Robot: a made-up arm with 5 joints.
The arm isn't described. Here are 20 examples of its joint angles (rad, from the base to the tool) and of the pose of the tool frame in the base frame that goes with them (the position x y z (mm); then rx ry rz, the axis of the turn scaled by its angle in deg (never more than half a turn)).
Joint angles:
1: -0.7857 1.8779 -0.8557 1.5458 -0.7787
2: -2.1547 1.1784 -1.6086 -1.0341 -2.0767
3: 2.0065 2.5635 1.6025 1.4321 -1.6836
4: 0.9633 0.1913 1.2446 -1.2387 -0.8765
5: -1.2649 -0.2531 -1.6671 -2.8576 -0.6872
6: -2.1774 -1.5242 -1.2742 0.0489 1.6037
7: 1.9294 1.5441 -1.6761 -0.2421 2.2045
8: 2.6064 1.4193 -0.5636 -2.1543 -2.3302
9: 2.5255 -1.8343 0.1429 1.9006 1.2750
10: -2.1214 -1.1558 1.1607 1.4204 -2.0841
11: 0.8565 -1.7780 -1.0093 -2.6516 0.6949
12: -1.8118 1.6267 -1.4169 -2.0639 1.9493
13: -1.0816 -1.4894 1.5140 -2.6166 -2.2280
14: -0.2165 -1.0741 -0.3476 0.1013 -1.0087
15: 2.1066 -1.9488 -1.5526 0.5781 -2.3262
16: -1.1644 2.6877 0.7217 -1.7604 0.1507
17: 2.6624 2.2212 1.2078 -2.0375 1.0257
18: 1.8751 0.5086 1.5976 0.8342 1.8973
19: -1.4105 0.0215 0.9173 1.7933 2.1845
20: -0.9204 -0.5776 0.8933 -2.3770 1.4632
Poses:
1: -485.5 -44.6 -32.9 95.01 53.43 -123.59
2: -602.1 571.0 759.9 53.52 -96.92 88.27
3: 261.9 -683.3 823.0 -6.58 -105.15 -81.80
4: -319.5 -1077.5 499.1 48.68 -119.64 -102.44
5: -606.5 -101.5 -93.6 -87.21 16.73 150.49
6: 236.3 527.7 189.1 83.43 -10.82 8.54
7: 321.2 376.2 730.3 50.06 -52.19 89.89
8: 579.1 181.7 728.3 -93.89 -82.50 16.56
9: 431.7 582.8 442.0 122.13 28.43 35.48
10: -890.1 67.9 601.1 -112.56 -20.45 -136.91
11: 347.3 -405.6 182.9 45.89 14.86 3.18
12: -805.3 601.1 276.3 79.97 59.79 71.84
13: -430.5 310.3 343.3 103.45 75.93 -48.15
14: -953.4 -848.5 584.2 -69.35 107.82 -56.09
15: 243.7 -575.1 923.8 -115.84 -25.29 -54.19
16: -748.2 -604.7 765.7 -40.52 -49.92 -79.56
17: -46.1 536.0 604.1 11.78 -82.65 126.03
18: -258.6 -674.5 114.9 -10.18 98.65 -11.18
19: -252.1 -566.6 335.3 49.47 -91.40 -57.79
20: -347.3 327.4 536.2 41.00 -33.97 82.37
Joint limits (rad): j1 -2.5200..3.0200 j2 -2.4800..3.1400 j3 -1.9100..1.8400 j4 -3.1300..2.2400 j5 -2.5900..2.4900
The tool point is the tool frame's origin. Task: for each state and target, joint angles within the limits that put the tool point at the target. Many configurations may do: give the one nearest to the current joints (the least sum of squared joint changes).
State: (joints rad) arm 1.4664 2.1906 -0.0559 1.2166 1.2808
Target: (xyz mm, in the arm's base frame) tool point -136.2 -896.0 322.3
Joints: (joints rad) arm 1.6022 1.8664 0.0411 1.8022 1.3090
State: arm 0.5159 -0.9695 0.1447 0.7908 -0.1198
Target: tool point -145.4 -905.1 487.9
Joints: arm -0.3802 -0.6754 0.3447 1.2296 -0.2613
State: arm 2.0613 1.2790 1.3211 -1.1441 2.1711
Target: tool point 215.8 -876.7 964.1
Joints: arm 1.3203 0.5315 1.1468 -1.5467 2.0761
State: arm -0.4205 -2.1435 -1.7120 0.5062 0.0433
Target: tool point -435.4 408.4 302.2
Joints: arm -0.8779 -2.3132 -1.7197 0.3301 0.1068
